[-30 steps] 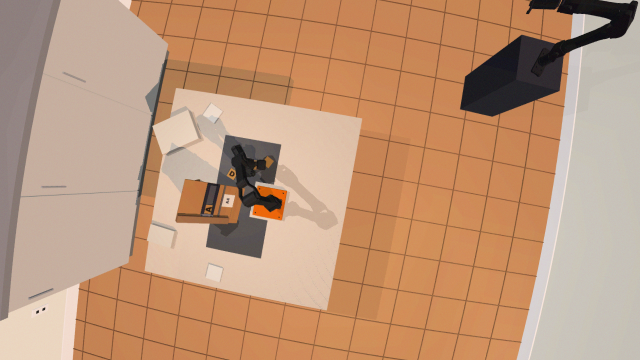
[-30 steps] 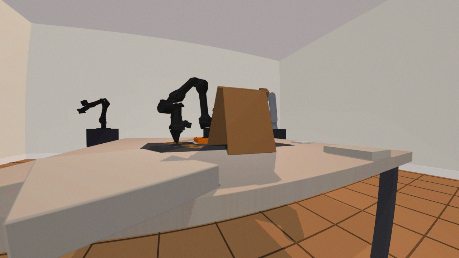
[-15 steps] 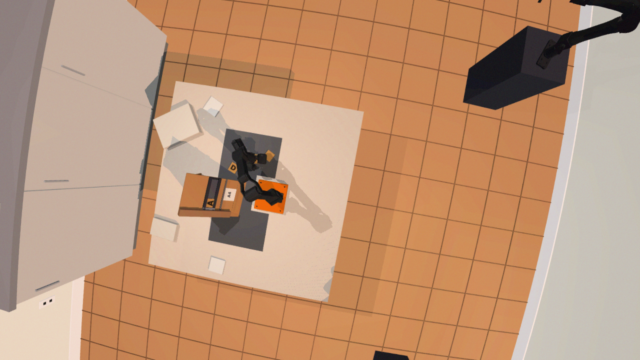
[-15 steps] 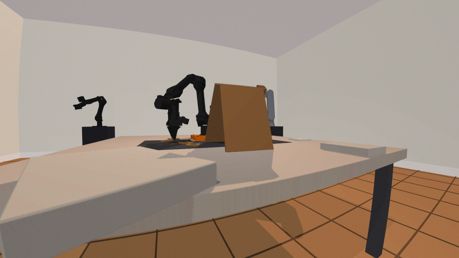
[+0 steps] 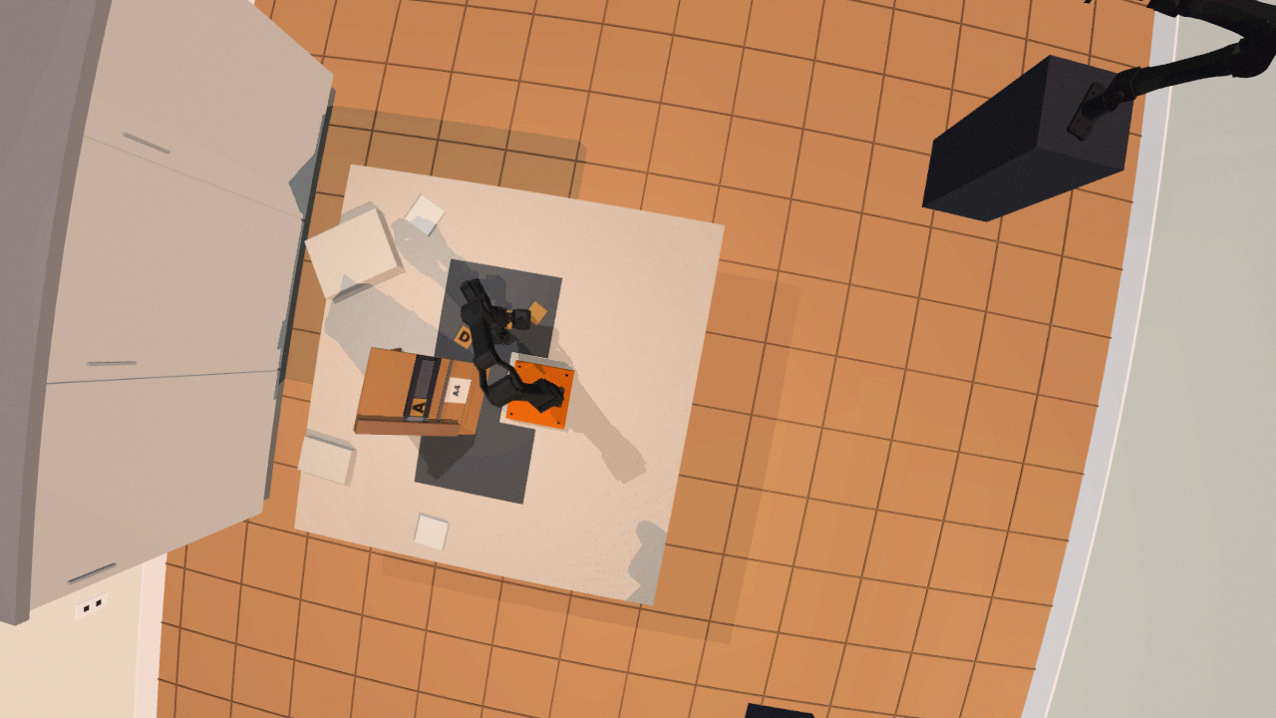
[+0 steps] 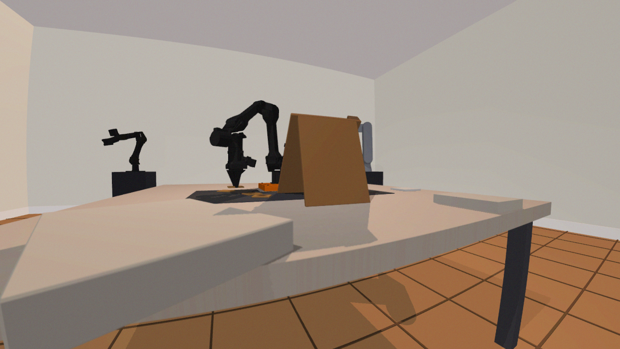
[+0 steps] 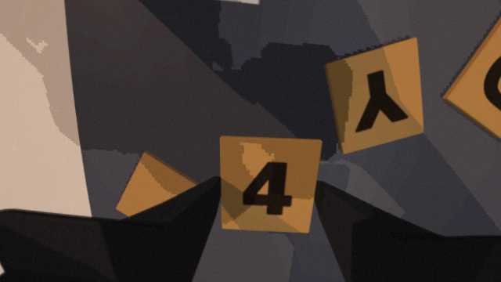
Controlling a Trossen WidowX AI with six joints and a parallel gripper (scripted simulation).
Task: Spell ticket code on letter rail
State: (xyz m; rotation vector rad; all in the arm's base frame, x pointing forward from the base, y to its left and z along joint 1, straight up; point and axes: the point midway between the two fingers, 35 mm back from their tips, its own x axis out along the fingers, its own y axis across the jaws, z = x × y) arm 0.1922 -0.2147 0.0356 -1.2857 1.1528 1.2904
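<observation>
Right now my gripper tip is 60 mm short of the tile marked y, 60 mm to the right of it and 20 mm above it. From my gripper tip the other things lie so: tile marked d: 140 mm ahead, 90 mm to the left, 20 mm below; then white ticket: 110 mm ahead, 250 mm to the left, 50 mm above; then blank tile: 80 mm behind, 40 mm to the right, 20 mm below.
</observation>
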